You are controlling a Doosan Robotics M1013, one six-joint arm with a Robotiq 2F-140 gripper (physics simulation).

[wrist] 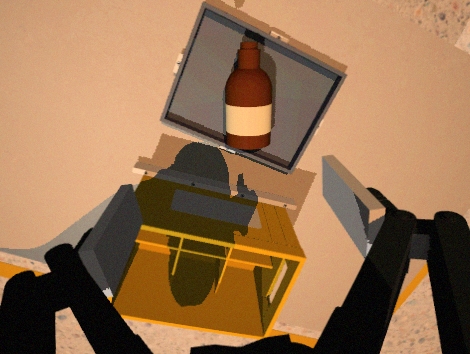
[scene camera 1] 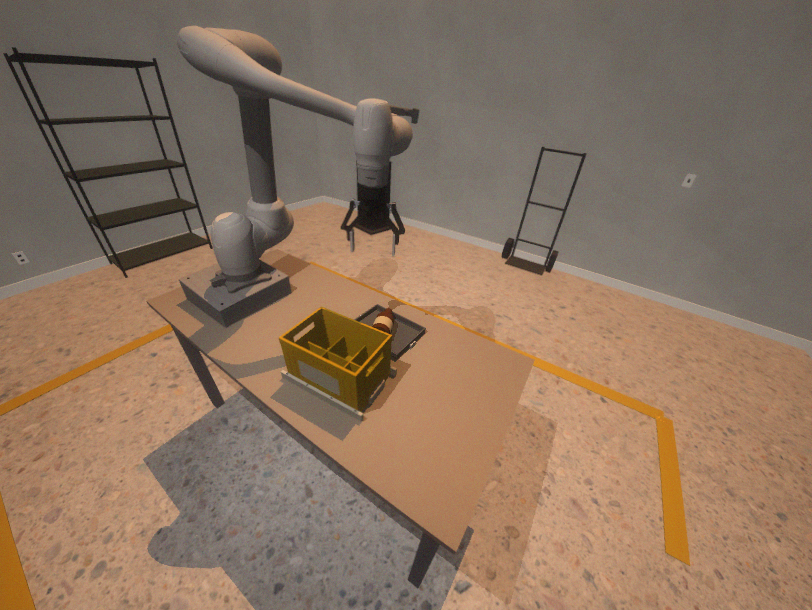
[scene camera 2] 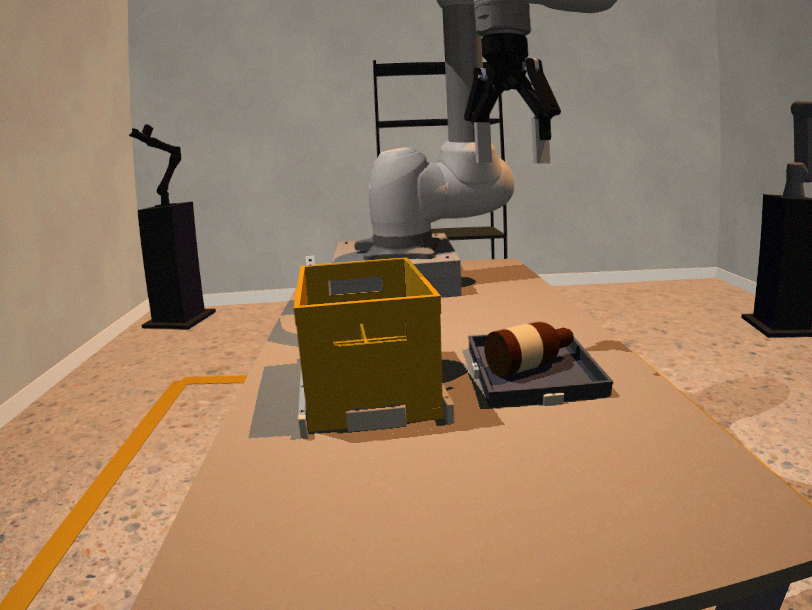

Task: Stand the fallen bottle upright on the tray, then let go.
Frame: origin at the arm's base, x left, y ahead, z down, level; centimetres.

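Seen in the pictures: gripper, fingertip midpoint: (wrist: 229, 189) (scene camera 1: 373, 252) (scene camera 2: 511, 162); arm's base, link origin: (scene camera 1: 243, 276) (scene camera 2: 403, 251).
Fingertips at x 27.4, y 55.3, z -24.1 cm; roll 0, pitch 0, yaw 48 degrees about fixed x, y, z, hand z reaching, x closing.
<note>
Offsets run from my fingertips to a thing's middle. Level surfaces: height alone.
A brown bottle @(dx +3.5, dy +2.6, dz +29.7 cm) (scene camera 1: 383, 321) (scene camera 2: 527, 348) (wrist: 248, 97) with a cream label lies on its side in the dark tray @(dx +3.5, dy +3.7, dz +32.6 cm) (scene camera 1: 413, 323) (scene camera 2: 594, 392) (wrist: 320, 118). In the wrist view its neck points to the top of the view and its base is at the tray's near wall. In scene camera 2 its base faces the camera and its neck reaches the far right wall of the tray. My gripper (scene camera 1: 372, 252) (scene camera 2: 512, 160) (wrist: 229, 189) is open and empty, its fingers pointing down. It hangs high above the table, well apart from the bottle.
A yellow crate @(dx -23.1, dy +10.9, dz +25.1 cm) (scene camera 1: 318, 377) (scene camera 2: 370, 367) (wrist: 280, 225) with dividers stands beside the tray, between low metal rails. The robot's base (scene camera 1: 226, 305) stands on the table @(dz +33.9 cm) (scene camera 1: 459, 407) (scene camera 2: 459, 512) at one end. A shelf rack and a hand truck stand by the walls.
</note>
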